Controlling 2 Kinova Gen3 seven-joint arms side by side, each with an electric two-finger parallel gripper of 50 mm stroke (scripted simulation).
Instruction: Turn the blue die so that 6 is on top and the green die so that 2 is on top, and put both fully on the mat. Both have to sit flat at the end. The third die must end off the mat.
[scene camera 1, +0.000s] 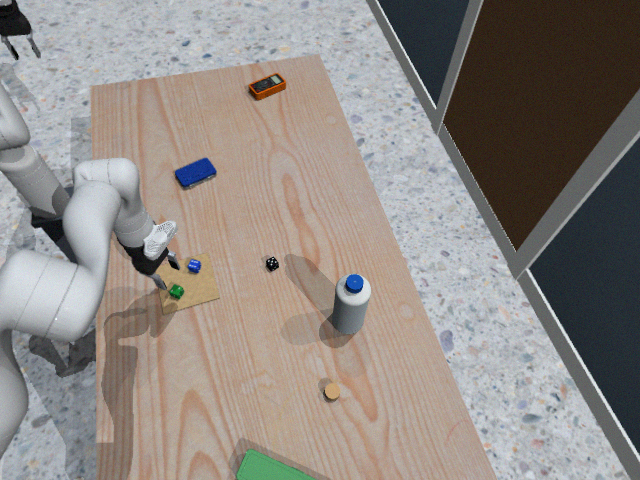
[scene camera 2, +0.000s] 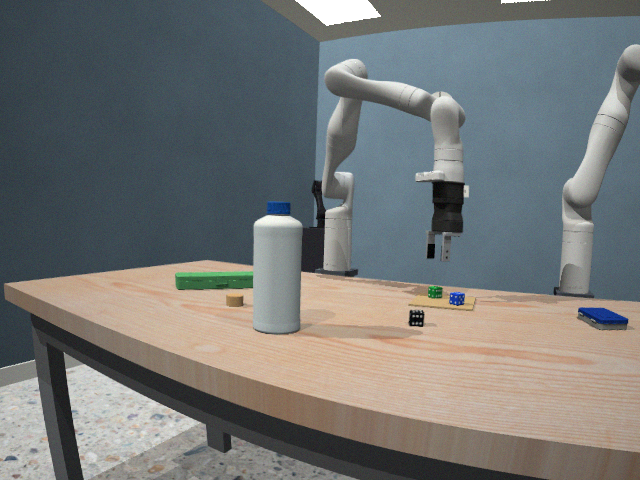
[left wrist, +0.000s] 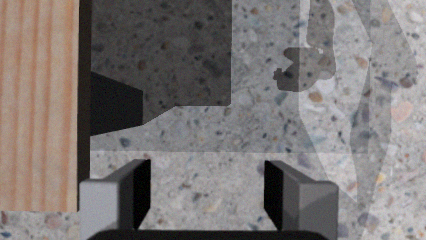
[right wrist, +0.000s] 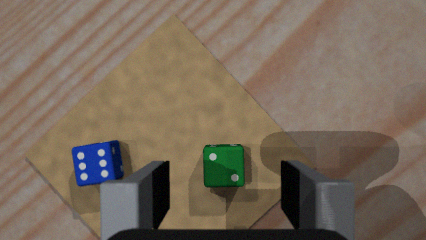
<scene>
In view: the left gripper (left wrist: 207, 184), the right gripper (scene camera 2: 437, 259), a green die (right wrist: 223, 164), a blue die (right wrist: 95, 163), a tan mat (scene camera 1: 201, 287) and a green case (scene camera 2: 184, 280).
The tan mat is seen too in the right wrist view (right wrist: 167, 100). The right gripper also shows in scene camera 1 (scene camera 1: 169, 277) and in the right wrist view (right wrist: 225, 184). The left wrist view does not show the green die: it is out of frame. The left wrist view misses the blue die: it is out of frame.
</scene>
